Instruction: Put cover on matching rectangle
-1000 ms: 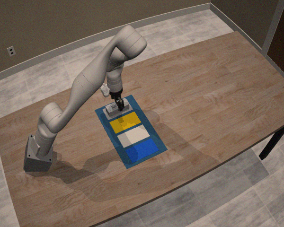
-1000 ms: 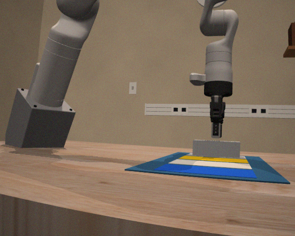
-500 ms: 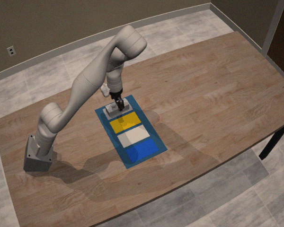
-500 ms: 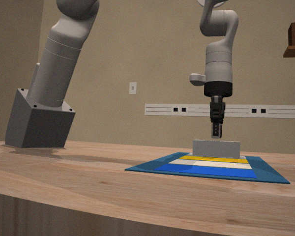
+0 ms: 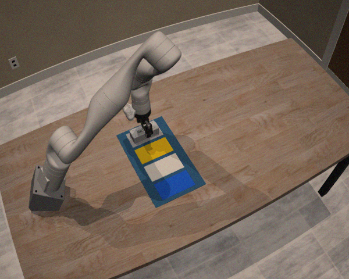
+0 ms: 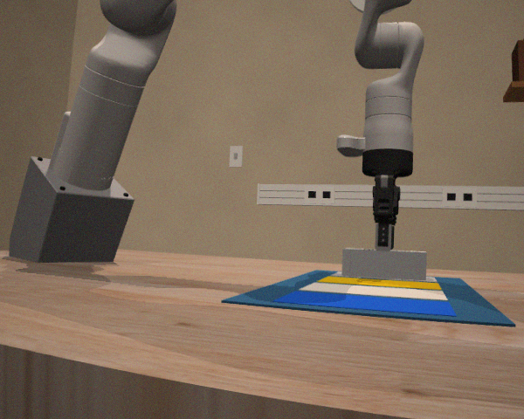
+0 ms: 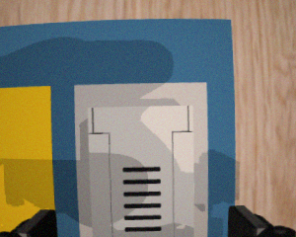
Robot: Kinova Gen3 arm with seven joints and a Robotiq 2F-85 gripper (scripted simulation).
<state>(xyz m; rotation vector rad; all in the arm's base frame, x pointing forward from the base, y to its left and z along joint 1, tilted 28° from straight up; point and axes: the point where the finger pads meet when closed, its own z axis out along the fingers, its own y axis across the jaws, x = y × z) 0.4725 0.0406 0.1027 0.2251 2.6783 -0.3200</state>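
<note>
Right now the cover is 3 cm below my hand. The rest, counted from my hand: blue rectangle: 28 cm to the right, 6 cm behind, 5 cm below; then yellow rectangle: 9 cm to the right, 5 cm below, 2 cm behind.
</note>
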